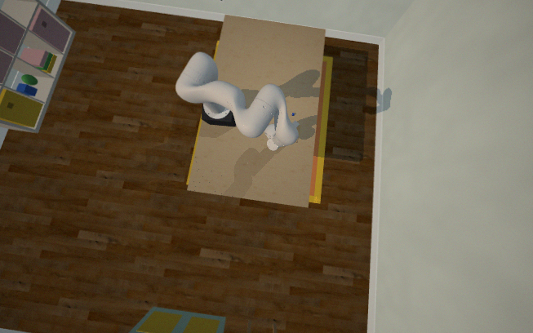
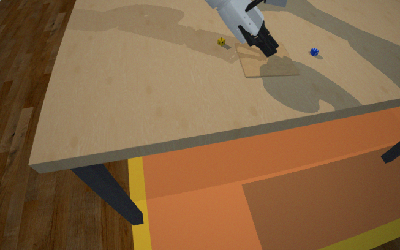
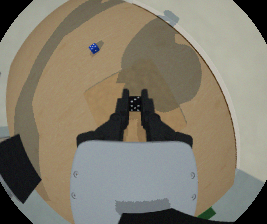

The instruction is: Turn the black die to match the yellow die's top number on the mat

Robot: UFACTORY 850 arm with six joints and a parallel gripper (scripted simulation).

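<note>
Right now the tan mat is 40 mm below my hand. From my hand the other things lie so: blue die: 20 mm ahead, 150 mm to the left, 30 mm below; then black die: 10 mm below; then yellow die: 100 mm behind, 80 mm to the right, 30 mm below.
</note>
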